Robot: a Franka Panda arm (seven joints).
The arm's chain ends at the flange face. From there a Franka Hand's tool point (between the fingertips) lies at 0.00 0.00 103.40 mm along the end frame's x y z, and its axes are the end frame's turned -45 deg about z.
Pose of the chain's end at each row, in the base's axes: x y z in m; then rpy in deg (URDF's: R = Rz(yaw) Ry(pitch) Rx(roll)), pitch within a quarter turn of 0, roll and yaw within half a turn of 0:
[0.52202, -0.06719, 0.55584, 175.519, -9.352, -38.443]
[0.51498, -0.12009, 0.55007, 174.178, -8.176, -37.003]
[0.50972, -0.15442, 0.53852, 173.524, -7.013, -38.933]
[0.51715, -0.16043, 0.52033, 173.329, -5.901, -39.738]
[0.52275, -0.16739, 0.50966, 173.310, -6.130, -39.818]
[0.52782, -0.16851, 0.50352, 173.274, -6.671, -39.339]
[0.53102, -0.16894, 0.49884, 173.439, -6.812, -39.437]
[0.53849, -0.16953, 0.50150, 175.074, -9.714, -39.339]
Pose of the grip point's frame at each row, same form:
[0.53012, -0.08393, 0.45413, 170.228, -3.462, 6.486]
[0.52035, -0.13727, 0.44825, 170.117, -1.694, 7.727]
[0.51215, -0.17137, 0.43655, 170.474, -0.411, 5.704]
[0.51759, -0.17642, 0.41817, 171.117, 0.516, 4.878]
[0.52346, -0.18366, 0.40755, 170.943, 0.367, 4.794]
[0.52937, -0.18544, 0.40153, 170.538, 0.006, 5.268]
[0.53293, -0.18580, 0.39684, 170.555, -0.209, 5.189]
[0.54631, -0.18742, 0.39996, 169.661, -3.409, 5.551]

